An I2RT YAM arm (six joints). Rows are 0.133 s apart.
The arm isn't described. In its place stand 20 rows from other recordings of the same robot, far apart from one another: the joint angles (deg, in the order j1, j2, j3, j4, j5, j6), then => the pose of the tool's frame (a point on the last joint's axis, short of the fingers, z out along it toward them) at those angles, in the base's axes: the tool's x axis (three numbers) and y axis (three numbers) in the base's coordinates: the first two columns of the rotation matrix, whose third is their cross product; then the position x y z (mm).
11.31 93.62 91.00 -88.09 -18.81 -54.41 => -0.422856 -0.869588 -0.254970 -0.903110 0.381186 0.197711 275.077 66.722 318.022
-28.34 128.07 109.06 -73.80 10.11 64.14 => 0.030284 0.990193 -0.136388 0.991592 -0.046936 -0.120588 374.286 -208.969 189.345
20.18 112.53 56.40 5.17 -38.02 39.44 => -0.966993 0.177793 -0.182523 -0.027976 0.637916 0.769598 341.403 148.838 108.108
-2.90 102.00 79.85 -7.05 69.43 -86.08 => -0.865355 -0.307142 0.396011 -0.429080 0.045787 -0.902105 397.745 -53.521 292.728
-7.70 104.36 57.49 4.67 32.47 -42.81 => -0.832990 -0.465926 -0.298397 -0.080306 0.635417 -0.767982 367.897 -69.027 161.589
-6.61 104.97 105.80 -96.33 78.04 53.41 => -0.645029 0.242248 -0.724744 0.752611 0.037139 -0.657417 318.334 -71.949 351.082
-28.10 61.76 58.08 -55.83 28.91 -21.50 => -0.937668 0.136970 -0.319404 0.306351 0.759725 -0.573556 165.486 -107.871 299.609
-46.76 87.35 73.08 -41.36 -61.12 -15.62 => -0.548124 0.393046 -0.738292 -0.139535 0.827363 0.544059 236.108 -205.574 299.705
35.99 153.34 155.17 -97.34 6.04 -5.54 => -0.744413 -0.659303 0.105682 -0.667541 0.738491 -0.094978 397.364 283.967 190.853
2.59 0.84 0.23 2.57 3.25 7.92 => 0.035424 0.139312 -0.989615 0.006668 0.990181 0.139630 111.107 3.006 178.506
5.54 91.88 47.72 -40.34 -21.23 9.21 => -0.997906 0.053101 -0.036920 0.035644 0.927893 0.371139 254.054 37.594 143.030
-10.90 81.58 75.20 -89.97 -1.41 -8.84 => -0.993803 0.034924 0.105530 0.039456 0.998373 0.041162 215.580 -40.622 298.143
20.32 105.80 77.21 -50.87 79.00 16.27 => -0.856411 -0.260131 -0.445973 0.356332 0.327275 -0.875168 340.822 88.945 223.540
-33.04 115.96 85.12 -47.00 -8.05 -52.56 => -0.907191 -0.347784 -0.236749 -0.337501 0.937568 -0.084025 337.777 -213.743 169.985
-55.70 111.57 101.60 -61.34 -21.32 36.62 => -0.008555 0.998623 -0.051756 0.883384 0.031801 0.467570 237.841 -325.693 274.177
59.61 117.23 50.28 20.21 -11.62 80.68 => -0.962341 0.269742 0.033763 0.215404 0.680863 0.700019 179.242 319.808 67.012
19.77 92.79 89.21 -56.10 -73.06 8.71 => -0.886716 -0.271826 -0.373959 -0.423622 0.153786 0.892689 293.112 141.543 348.941
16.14 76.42 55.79 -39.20 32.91 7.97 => -0.818431 -0.115667 -0.562842 0.143785 0.907141 -0.395501 255.754 53.878 250.138
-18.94 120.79 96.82 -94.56 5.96 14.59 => -0.734700 0.516997 0.439237 0.476347 0.854155 -0.208596 330.921 -117.466 199.460
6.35 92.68 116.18 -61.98 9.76 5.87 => -0.612840 0.033214 -0.789509 0.086018 0.995983 -0.024869 317.205 29.228 462.052
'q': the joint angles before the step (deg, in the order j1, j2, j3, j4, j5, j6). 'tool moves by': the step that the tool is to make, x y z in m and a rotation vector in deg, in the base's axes. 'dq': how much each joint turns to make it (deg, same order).
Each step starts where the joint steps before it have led.
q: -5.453 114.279 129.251 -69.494 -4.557 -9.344
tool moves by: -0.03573 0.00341 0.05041 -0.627 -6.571 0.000
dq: 0.000 -5.617 3.365 -2.381 0.000 0.000
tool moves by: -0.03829 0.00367 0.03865 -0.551 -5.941 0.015
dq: 0.000 -5.902 1.115 -1.051 -0.022 0.001
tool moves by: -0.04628 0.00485 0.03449 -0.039 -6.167 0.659
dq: -0.022 -6.886 -0.003 -0.740 -0.874 0.000
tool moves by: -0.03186 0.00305 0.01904 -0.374 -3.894 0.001
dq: -0.001 -4.435 0.006 -0.529 -0.001 -0.002
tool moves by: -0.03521 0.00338 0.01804 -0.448 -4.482 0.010
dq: 0.001 -4.744 -0.004 -0.238 0.002 -0.020
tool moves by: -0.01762 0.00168 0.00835 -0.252 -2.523 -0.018
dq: 0.001 -2.338 0.003 0.195 0.022 -0.001
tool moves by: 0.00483 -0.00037 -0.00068 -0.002 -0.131 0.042
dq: 0.021 0.548 -0.022 0.700 -0.023 0.001
